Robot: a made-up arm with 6 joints.
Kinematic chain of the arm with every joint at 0, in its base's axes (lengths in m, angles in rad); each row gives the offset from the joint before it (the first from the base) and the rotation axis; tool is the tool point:
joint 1: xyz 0 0 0.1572 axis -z
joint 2: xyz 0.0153 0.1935 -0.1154 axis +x
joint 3: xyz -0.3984 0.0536 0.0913 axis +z
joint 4: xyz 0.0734 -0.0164 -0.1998 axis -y
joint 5: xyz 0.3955 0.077 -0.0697 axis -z
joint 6: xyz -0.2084 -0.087 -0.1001 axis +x
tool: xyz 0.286 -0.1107 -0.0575
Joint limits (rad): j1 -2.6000..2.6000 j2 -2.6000..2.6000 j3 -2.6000..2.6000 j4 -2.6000..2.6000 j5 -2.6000..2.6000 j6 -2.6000..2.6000
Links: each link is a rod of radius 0.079 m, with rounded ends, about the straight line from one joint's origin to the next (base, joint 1, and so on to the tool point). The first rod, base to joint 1, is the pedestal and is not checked.
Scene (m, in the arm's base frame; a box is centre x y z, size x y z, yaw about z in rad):
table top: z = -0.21
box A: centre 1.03 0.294 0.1 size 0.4 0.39 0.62 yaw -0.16
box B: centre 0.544 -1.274 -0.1 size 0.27 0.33 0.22 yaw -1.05
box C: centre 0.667 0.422 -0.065 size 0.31 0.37 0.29 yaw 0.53
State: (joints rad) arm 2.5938 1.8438 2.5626 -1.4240 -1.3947 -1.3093
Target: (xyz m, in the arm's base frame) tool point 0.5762 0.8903 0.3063
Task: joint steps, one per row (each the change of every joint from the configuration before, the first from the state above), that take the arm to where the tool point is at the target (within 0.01 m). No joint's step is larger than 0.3 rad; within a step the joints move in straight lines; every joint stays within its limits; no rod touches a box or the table.
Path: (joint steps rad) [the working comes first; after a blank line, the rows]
Joints at the target: 1.3785 1.8082 2.6000 -0.9032 -1.5270 -1.4295
Straight joint move there: touches box A.

1: 0.0016 0.1891 -0.0922 0.0816 0.2900 0.0758
2: 0.0015 0.1890 -0.0921 0.0817 0.2901 0.0757
3: 0.0015 0.1891 -0.0922 0.0816 0.2900 0.0758
4: 0.0016 0.1890 -0.0922 0.0816 0.2900 0.0758
5: -0.2283 -0.1597 0.0849 0.0444 -0.2281 -0.0087
6: -0.2283 -0.1597 0.0850 0.0443 -0.2280 -0.0087
7: -0.2283 -0.1598 0.0849 0.0444 -0.2281 -0.0088
8: -0.2282 -0.1597 0.0849 0.0443 -0.2281 -0.0087
9: -0.1542 -0.0765 0.0332 0.0085 -0.1900 -0.1942
10: -0.1542 -0.0764 0.0332 0.0084 -0.1901 -0.1942

